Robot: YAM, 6 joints.
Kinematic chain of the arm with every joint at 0, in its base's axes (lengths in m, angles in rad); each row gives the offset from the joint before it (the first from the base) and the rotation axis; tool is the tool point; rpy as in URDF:
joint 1: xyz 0 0 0.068 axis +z
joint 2: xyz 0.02 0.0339 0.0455 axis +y
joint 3: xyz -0.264 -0.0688 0 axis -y
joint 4: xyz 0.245 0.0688 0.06 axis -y
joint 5: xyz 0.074 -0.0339 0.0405 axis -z
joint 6: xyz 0.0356 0 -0.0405 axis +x
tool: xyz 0 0 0 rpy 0 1.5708 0
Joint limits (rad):
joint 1: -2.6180..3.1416
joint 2: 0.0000..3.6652
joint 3: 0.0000..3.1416
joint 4: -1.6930..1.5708
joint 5: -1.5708..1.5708
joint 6: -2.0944..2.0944
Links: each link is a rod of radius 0.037 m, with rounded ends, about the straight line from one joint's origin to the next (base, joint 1, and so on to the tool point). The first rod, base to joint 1, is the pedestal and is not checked.
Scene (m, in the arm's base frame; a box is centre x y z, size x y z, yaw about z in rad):
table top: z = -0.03
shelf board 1: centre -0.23 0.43 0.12 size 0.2 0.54 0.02 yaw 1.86
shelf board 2: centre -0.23 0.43 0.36 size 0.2 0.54 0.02 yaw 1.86
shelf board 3: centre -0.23 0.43 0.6 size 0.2 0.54 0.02 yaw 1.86
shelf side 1: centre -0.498 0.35 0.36 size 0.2 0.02 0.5 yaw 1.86
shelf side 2: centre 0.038 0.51 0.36 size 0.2 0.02 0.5 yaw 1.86
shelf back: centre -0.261 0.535 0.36 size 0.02 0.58 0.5 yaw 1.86
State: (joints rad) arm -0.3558 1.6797 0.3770 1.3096 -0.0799 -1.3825
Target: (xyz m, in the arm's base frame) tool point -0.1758 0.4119 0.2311
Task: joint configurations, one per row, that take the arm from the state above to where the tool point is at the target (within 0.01 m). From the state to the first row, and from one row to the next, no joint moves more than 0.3 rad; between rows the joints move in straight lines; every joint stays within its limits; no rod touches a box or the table.
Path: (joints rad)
1: -0.0602 1.6571 0.3881 1.3147 -0.1031 -1.3825
2: 0.2355 1.6344 0.3993 1.3198 -0.1262 -1.3825
3: 0.5311 1.6118 0.4104 1.3250 -0.1494 -1.3825
4: 0.8268 1.5891 0.4215 1.3301 -0.1725 -1.3825
5: 1.1224 1.5665 0.4326 1.3352 -0.1957 -1.3825
6: 1.4181 1.5438 0.4438 1.3403 -0.2188 -1.3825
7: 1.7137 1.5212 0.4549 1.3454 -0.2420 -1.3825
8: 2.0093 1.4985 0.4660 1.3505 -0.2651 -1.3825
9: 1.9918 1.6824 0.7013 1.2979 -0.2507 -1.3825
10: 1.9743 1.8663 0.9366 1.2453 -0.2362 -1.3825
11: 1.9567 2.0502 1.1719 1.1926 -0.2217 -1.3825

